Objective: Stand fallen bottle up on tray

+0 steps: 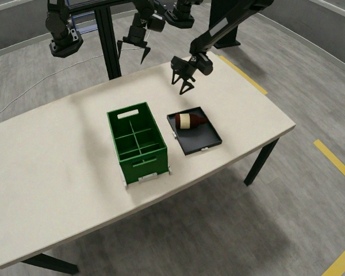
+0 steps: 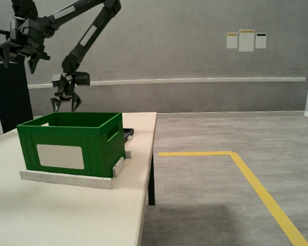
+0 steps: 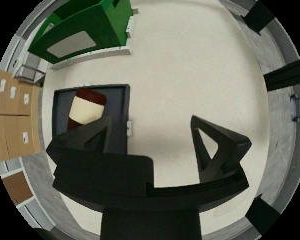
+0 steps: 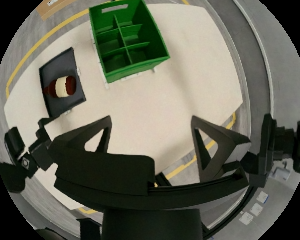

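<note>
Right now the bottle is 16 cm ahead of my left hand, 9 cm below it and 1 cm to the left of it. Also, from my left hand: green crate: 28 cm to the right, 21 cm ahead, 5 cm below; then dark tray: 18 cm ahead, 12 cm below, 1 cm to the left.
</note>
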